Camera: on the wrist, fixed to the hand. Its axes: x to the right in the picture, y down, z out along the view.
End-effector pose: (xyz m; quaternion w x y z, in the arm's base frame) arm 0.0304 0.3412 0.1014 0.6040 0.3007 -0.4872 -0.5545
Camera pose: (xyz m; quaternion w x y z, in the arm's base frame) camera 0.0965 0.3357 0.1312 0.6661 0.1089 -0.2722 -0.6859
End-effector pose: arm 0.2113 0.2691 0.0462 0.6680 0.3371 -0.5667 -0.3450
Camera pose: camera 0.2673 0.2934 0.0858 0.7428 0.1213 -0.4127 -0.5130
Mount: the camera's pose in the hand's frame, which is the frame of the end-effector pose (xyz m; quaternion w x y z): 0.0070 0.0507 -0.0517 0.9479 -0.3177 0.0142 -0.0161
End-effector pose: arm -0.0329 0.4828 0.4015 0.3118 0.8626 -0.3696 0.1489
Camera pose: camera -0.0665 0.4855 0.4660 0.5773 0.7224 -0.3793 0.0309
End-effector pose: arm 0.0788 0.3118 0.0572 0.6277 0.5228 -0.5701 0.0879
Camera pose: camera 0.0776 0.3697 0.1012 0.7706 0.3041 -0.5510 -0.1005
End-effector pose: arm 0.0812 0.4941 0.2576 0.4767 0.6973 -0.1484 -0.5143
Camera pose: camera 0.1430 0.4903 0.2959 0.6673 0.5192 0.0407 -0.5324
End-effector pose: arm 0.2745 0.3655 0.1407 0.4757 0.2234 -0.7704 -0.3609
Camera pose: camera 0.3176 0.3754 0.1985 0.5271 0.0782 -0.6053 -0.5914
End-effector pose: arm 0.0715 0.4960 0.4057 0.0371 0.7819 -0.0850 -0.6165
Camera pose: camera 0.1188 0.4425 0.4195 0.2749 0.7395 0.1284 -0.6009
